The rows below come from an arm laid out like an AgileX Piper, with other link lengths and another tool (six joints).
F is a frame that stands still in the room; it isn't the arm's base.
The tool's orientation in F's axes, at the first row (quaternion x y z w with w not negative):
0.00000, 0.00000, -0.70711, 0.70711
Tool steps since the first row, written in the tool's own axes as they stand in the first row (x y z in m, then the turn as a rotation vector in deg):
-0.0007, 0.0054, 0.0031, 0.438, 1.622, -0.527
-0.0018, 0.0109, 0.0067, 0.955, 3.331, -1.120
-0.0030, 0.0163, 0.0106, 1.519, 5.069, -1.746
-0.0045, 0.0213, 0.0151, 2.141, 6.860, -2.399
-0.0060, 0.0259, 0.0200, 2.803, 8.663, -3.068
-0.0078, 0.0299, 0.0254, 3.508, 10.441, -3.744
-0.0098, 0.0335, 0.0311, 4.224, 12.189, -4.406
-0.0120, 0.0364, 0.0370, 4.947, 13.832, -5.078
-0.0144, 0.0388, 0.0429, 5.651, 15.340, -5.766
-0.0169, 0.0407, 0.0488, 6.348, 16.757, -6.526
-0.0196, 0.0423, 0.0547, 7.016, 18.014, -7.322
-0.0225, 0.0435, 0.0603, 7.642, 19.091, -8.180
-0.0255, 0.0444, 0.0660, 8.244, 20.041, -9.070
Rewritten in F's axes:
0.0054, 0.0007, 0.0031, 1.622, -0.438, -0.527
0.0109, 0.0018, 0.0067, 3.331, -0.955, -1.120
0.0163, 0.0030, 0.0106, 5.069, -1.519, -1.746
0.0213, 0.0045, 0.0151, 6.860, -2.141, -2.399
0.0259, 0.0060, 0.0200, 8.663, -2.803, -3.068
0.0299, 0.0078, 0.0254, 10.441, -3.508, -3.744
0.0335, 0.0098, 0.0311, 12.189, -4.224, -4.406
0.0364, 0.0120, 0.0370, 13.832, -4.947, -5.078
0.0388, 0.0144, 0.0429, 15.340, -5.651, -5.766
0.0407, 0.0169, 0.0488, 16.757, -6.348, -6.526
0.0423, 0.0196, 0.0547, 18.014, -7.016, -7.322
0.0435, 0.0225, 0.0603, 19.091, -7.642, -8.180
0.0444, 0.0255, 0.0660, 20.041, -8.244, -9.070

